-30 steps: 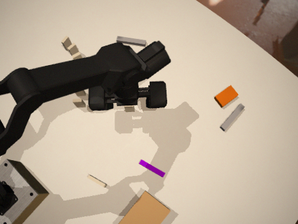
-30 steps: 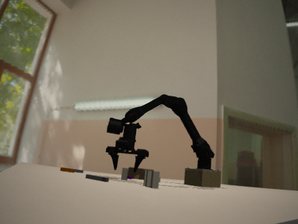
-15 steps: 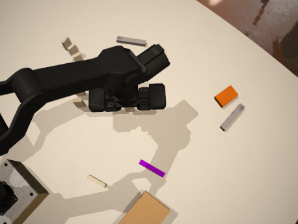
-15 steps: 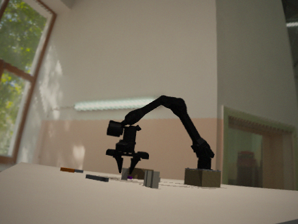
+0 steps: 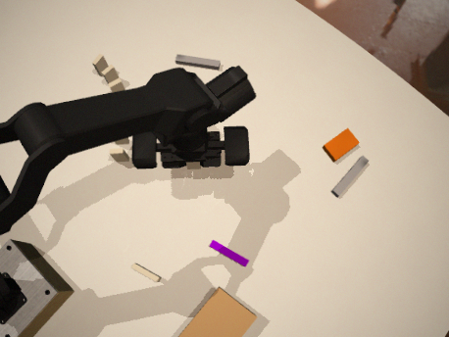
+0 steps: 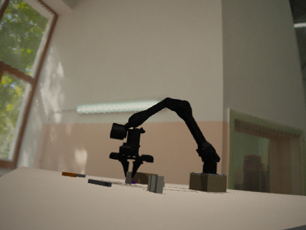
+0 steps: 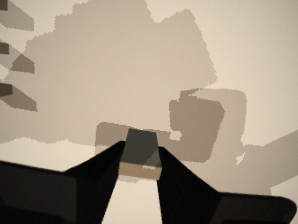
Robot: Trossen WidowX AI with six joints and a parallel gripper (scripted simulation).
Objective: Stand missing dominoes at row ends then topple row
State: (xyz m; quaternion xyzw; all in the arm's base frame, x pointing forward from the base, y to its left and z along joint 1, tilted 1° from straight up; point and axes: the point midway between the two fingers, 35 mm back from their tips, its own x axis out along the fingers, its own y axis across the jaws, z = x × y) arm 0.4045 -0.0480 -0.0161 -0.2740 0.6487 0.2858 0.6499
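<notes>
My gripper tip is now 7 cm past the purple bar, 16 cm to the left of it and 2 cm above it. Also, from my gripper tip: orange block: 23 cm ahead, 17 cm to the right, 2 cm below; then box: 18 cm behind, 23 cm to the right.
</notes>
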